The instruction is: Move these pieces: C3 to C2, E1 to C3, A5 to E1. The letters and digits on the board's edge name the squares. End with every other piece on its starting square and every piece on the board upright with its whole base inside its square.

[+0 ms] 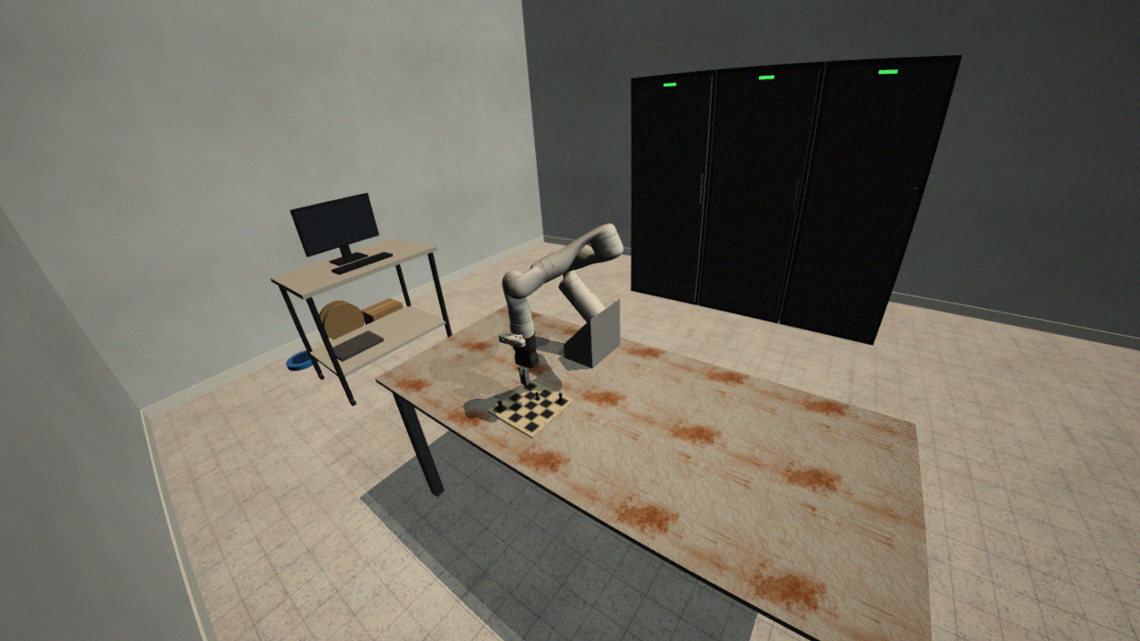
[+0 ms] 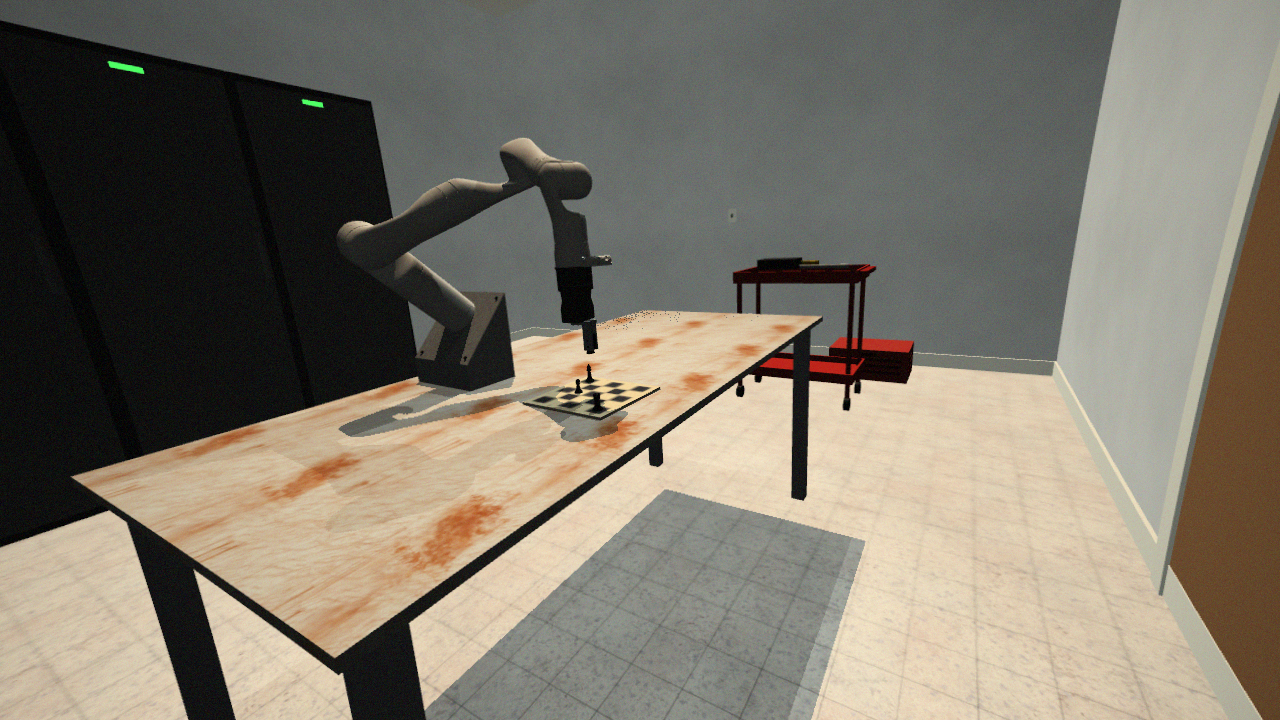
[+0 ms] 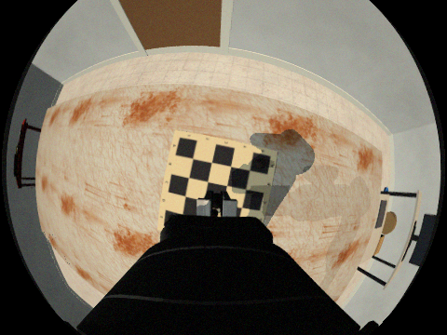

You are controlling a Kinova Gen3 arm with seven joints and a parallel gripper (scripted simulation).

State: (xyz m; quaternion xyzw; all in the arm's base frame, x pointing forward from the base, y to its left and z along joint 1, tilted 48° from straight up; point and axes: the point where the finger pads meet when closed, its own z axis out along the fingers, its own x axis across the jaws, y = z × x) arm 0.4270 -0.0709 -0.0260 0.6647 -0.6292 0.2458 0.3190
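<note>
The chessboard is 1 cm behind my hand and 12 cm below it. Also, from my hand: black piece: 6 cm ahead, 8 cm to the right, 11 cm below.
</note>
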